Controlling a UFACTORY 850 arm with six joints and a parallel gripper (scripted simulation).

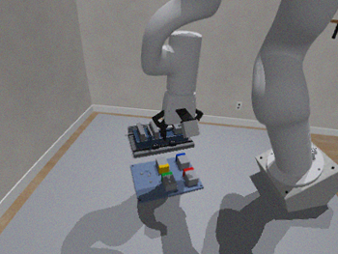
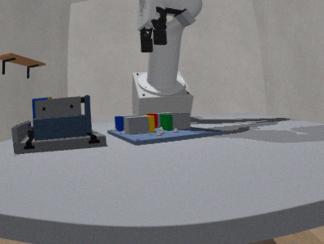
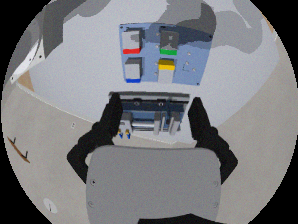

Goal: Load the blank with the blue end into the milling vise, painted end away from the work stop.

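The green-ended blank is 1 cm ahead of my hand, 4 cm to the left of it and 19 cm below it. Also, from my hand: yellow-ended blank (5 cm ahead, 4 cm to the right, 19 cm below); then red-ended blank (7 cm behind, 19 cm below); then plate (3 cm ahead, 22 cm below).
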